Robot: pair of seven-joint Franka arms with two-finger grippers.
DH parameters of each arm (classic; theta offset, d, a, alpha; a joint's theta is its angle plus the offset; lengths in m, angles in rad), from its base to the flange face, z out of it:
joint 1: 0 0.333 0 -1.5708
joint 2: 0 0 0 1.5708
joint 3: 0 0.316 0.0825 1.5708
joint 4: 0 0 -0.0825 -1.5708
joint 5: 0 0.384 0 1.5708
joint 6: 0 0 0.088 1.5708
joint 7: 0 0.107 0 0
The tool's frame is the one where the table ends.
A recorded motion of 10 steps. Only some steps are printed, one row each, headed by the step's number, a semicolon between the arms.
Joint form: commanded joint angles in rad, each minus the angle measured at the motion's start. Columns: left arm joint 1, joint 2, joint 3, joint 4, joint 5, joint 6, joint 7; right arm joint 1, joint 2, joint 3, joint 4, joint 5, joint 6, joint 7.
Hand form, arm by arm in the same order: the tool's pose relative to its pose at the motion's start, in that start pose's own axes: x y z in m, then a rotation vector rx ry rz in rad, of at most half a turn. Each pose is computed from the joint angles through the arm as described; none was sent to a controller.
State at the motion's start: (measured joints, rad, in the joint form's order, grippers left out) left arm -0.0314 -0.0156 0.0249 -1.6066 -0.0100 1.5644 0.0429; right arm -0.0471 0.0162 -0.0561 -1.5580 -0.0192 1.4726 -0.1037
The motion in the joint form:
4: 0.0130 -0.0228 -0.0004 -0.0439 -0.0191 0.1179 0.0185; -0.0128 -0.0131 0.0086 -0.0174 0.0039 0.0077 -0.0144
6: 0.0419 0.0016 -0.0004 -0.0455 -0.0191 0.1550 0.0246; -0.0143 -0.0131 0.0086 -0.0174 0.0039 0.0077 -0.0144
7: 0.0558 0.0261 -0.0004 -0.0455 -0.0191 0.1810 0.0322; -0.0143 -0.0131 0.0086 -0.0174 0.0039 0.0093 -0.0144
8: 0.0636 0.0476 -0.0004 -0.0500 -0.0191 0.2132 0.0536; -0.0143 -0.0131 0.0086 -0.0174 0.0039 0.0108 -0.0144
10: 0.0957 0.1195 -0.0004 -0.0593 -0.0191 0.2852 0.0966; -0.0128 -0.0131 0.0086 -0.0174 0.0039 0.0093 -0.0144
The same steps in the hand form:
4: 0.0041 -0.0055 -0.0025 -0.0143 0.0979 0.0045; -0.0035 0.0017 0.0007 0.0047 0.0038 -0.0107
6: 0.0138 -0.0224 0.0079 -0.0118 0.1095 -0.0192; -0.0036 0.0025 0.0007 0.0048 0.0038 -0.0092
7: 0.0225 -0.0312 0.0190 -0.0102 0.1112 -0.0262; -0.0035 0.0025 0.0006 0.0046 0.0054 -0.0092
8: 0.0308 -0.0366 0.0302 -0.0075 0.1176 -0.0134; -0.0033 0.0025 0.0004 0.0045 0.0069 -0.0092
10: 0.0525 -0.0586 0.0696 -0.0030 0.1088 -0.0046; -0.0034 0.0017 0.0005 0.0045 0.0054 -0.0107

